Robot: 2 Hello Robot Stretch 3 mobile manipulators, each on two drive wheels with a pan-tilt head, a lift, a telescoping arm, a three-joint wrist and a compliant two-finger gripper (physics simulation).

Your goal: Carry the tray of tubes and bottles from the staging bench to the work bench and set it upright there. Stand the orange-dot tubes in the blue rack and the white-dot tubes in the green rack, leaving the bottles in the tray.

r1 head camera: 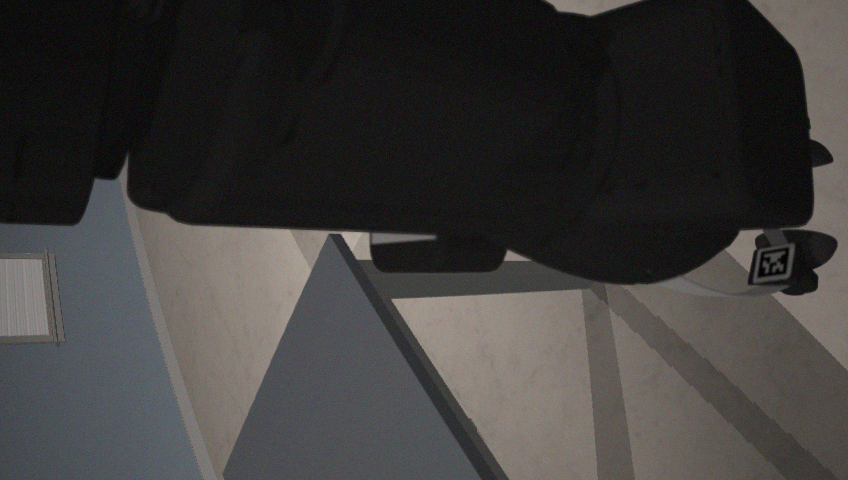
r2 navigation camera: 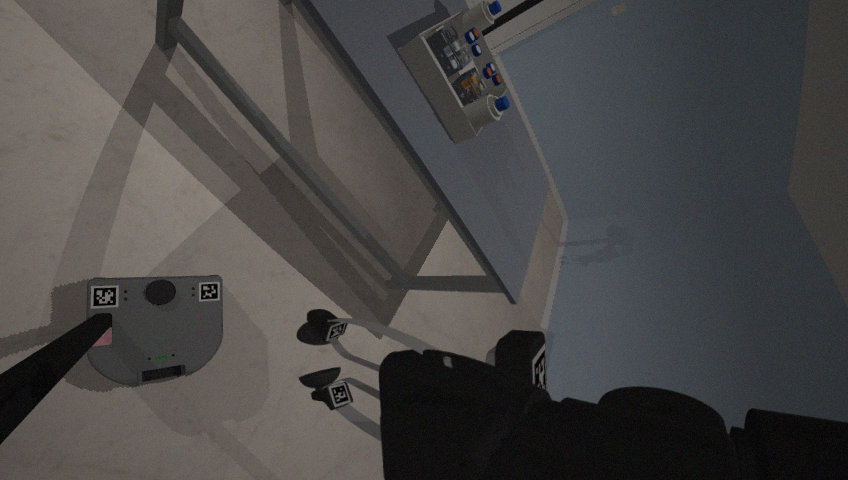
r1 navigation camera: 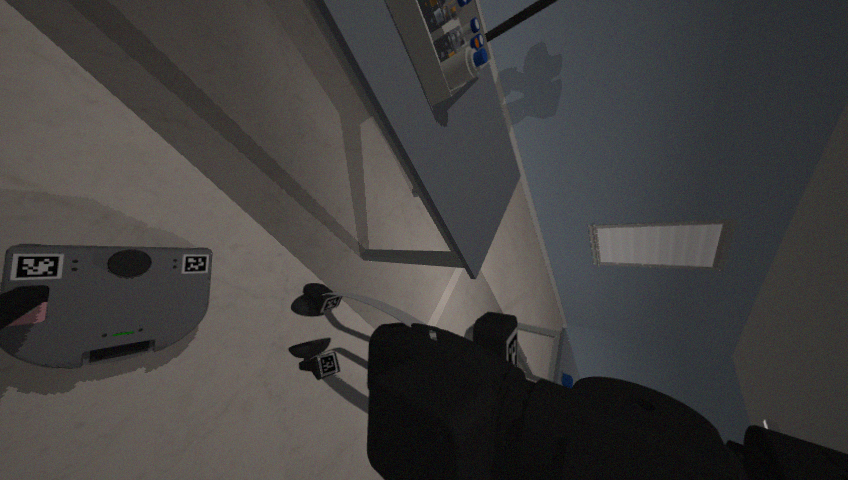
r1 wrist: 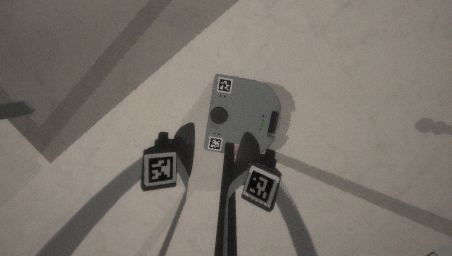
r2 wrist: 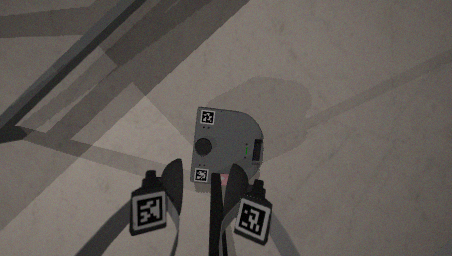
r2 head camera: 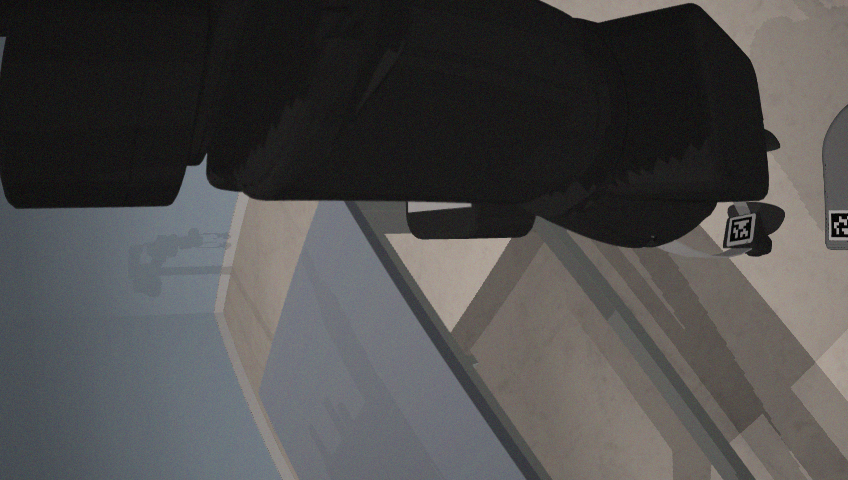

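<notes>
The pale tray (r1 navigation camera: 416, 50) (r2 navigation camera: 434, 89) stands upright on the grey staging bench (r1 navigation camera: 470, 178) (r2 navigation camera: 496, 178). In the r2 navigation view it holds two white bottles with blue caps, the nearer bottle (r2 navigation camera: 483, 113) at one end, and between them orange-dot tubes (r2 navigation camera: 489, 70) and white-dot tubes (r2 navigation camera: 476, 49) in dark inserts. In the r1 navigation view the top frame edge cuts the tray. The r1 gripper (r1 navigation camera: 310, 324) (r1 wrist: 216, 150) is open and empty over the floor, away from the bench. The r2 gripper (r2 navigation camera: 317, 355) (r2 wrist: 204, 187) is also open and empty over the floor. The blue and green racks cannot be made out.
Each robot's grey base (r1 navigation camera: 160, 309) (r1 wrist: 245, 105) (r2 navigation camera: 154, 344) (r2 wrist: 227, 135) stands on the floor below its gripper. Dark arms cover much of both head views. Bench corners (r1 head camera: 351, 380) (r2 head camera: 333, 356) show below them. A small blue patch (r1 navigation camera: 567, 380) shows behind the r1 arm.
</notes>
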